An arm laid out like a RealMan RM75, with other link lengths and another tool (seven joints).
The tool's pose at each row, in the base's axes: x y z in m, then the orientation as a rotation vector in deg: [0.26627 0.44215 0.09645 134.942 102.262 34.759]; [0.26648 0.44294 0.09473 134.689 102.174 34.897]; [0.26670 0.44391 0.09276 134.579 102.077 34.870]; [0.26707 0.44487 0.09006 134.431 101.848 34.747]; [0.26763 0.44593 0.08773 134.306 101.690 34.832]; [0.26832 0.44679 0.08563 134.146 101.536 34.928]
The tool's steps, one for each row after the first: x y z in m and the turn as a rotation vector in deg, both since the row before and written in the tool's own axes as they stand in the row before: [0.00038 -0.00062 0.00176 -0.242 -0.025 -0.091]; [0.00050 -0.00076 0.00201 -0.118 -0.088 -0.023]; [0.00035 -0.00087 0.00273 -0.195 -0.210 0.002]; [0.00058 -0.00061 0.00248 -0.190 -0.045 0.003]; [0.00048 -0.00037 0.00229 -0.212 -0.047 -0.016]
